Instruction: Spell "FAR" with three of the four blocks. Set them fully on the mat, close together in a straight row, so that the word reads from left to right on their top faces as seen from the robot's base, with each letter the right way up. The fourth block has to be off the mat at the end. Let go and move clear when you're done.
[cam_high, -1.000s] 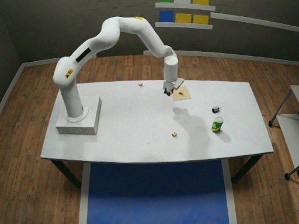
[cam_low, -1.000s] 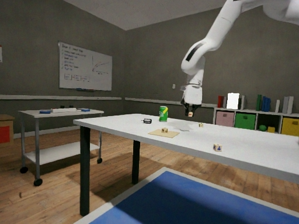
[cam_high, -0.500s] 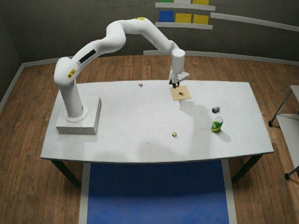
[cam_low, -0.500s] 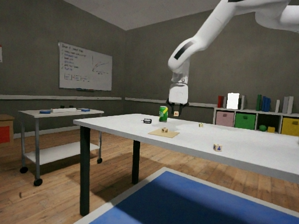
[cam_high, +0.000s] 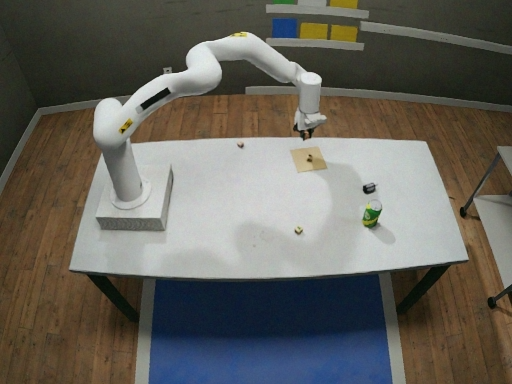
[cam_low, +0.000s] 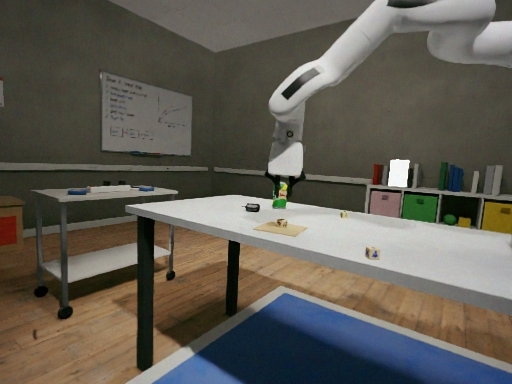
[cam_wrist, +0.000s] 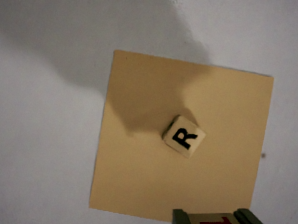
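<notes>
Now: the tan mat 120 mm below my hand, 30 mm to the right of it and 20 mm ahead of it. The rest, counted from my hand: green soda can: 340 mm to the right, 300 mm ahead, 60 mm below; small black object: 310 mm ahead, 160 mm to the right, 110 mm below.
</notes>
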